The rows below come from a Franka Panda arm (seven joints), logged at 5 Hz.
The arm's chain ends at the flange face. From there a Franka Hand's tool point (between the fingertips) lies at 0.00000 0.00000 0.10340 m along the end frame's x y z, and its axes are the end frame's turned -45 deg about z.
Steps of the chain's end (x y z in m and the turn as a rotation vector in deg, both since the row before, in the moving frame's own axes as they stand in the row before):
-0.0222 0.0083 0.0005 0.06 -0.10 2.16
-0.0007 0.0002 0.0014 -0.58 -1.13 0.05
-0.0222 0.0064 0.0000 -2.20 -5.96 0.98
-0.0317 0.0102 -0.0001 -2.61 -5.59 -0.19
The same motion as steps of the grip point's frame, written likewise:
-0.0216 -0.0100 0.0005 0.11 -0.03 2.16
-0.0028 -0.0011 0.0014 0.39 -1.21 0.05
-0.0306 -0.0160 -0.0006 2.66 -5.77 0.98
-0.0401 -0.0190 -0.0007 2.11 -5.80 -0.19

